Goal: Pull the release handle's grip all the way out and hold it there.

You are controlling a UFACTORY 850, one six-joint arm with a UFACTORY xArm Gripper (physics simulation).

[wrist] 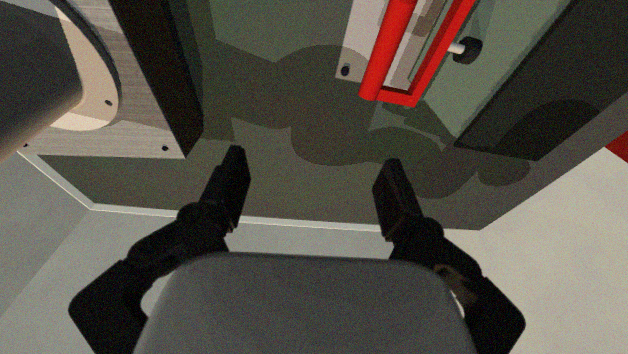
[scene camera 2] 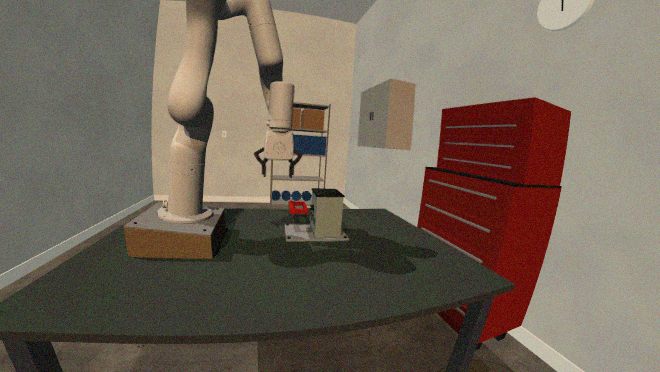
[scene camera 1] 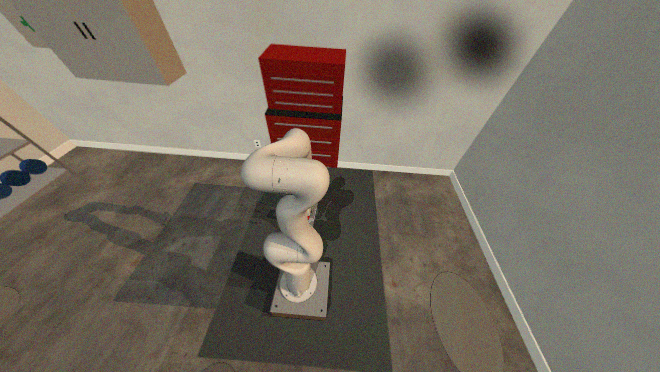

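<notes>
The release handle's red grip (scene camera 2: 295,210) (wrist: 386,50) is a rectangular loop on the robot-facing side of a pale box housing (scene camera 2: 328,217) with a dark top. A short gap shows between grip and housing. In scene camera 1 a speck of the red grip (scene camera 1: 308,217) shows behind the arm. The housing stands on a light base plate (scene camera 2: 295,233) (wrist: 350,72). My gripper (scene camera 2: 278,175) (wrist: 314,168) is open and empty, pointing down. It hangs above the grip and, in the scene camera 2 view, a little left of it, without touching. In scene camera 1 the arm hides the gripper.
The robot's base block (scene camera 1: 322,280) (scene camera 2: 170,245) (wrist: 150,135) stands on the dark table (scene camera 1: 350,310) (scene camera 2: 250,295), left of the housing in scene camera 2. A red tool chest (scene camera 1: 305,60) (scene camera 2: 485,140) stands by the wall. A wall cabinet (scene camera 2: 400,115) hangs farther back.
</notes>
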